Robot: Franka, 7 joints.
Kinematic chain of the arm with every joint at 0, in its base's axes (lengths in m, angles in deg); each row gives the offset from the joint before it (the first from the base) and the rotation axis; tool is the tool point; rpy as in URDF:
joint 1: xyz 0 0 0.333 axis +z
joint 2: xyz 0 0 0 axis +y
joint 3: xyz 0 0 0.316 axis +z
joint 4: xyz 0.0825 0 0 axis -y
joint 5: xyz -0.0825 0 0.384 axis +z
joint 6: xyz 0 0 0 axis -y
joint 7: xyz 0.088 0 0 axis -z
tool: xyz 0 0 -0.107 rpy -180 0 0
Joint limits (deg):
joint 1: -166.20..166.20
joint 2: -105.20..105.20
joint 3: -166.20..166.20
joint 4: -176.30..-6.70
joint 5: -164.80..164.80
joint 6: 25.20..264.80
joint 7: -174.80..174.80
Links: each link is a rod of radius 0.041 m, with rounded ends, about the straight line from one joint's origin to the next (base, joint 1, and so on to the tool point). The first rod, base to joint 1, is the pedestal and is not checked.
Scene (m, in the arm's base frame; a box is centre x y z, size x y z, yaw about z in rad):
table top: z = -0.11
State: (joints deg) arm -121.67 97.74 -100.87 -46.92 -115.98 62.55 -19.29
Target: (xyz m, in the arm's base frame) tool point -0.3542 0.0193 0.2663
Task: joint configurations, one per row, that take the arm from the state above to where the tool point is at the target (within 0.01 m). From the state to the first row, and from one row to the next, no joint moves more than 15 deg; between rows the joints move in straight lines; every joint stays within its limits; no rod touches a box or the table.
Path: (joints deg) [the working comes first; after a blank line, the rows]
Joints at the target: -105.39 104.13 -62.38 -138.68 -68.45 28.81 -19.29
Straight joint move there: clear.

1: -119.34 98.65 -95.37 -60.03 -109.19 57.73 -19.29
2: -117.02 99.57 -89.87 -73.14 -102.40 52.91 -19.29
3: -114.69 100.48 -84.38 -86.25 -95.61 48.09 -19.29
4: -112.37 101.39 -78.88 -99.36 -88.82 43.27 -19.29
5: -110.04 102.31 -73.38 -112.47 -82.03 38.45 -19.29
6: -107.72 103.22 -67.88 -125.58 -75.24 33.63 -19.29
7: -105.39 104.13 -62.38 -138.68 -68.45 28.81 -19.29

